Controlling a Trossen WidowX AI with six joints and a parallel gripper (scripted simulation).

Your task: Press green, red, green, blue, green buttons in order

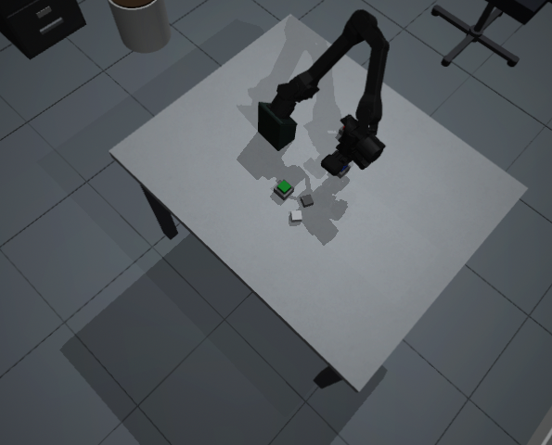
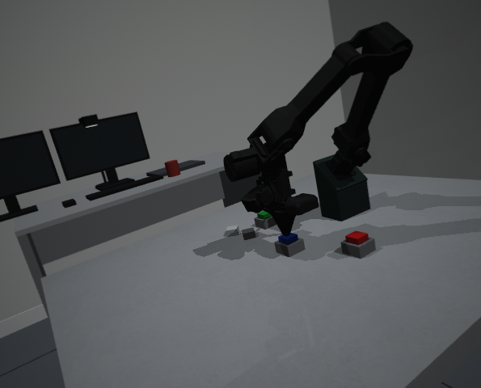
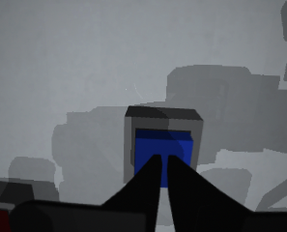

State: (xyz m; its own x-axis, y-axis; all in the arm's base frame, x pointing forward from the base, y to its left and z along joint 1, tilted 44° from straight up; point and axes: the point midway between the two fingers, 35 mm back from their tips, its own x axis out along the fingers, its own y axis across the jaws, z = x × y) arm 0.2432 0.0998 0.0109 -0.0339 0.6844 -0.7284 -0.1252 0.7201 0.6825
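The blue button lies 10 mm below my gripper tip. From my gripper tip the other things lie so: red button 90 mm behind, 120 mm to the left, 10 mm below; green button 60 mm behind, 200 mm to the right, 10 mm below.
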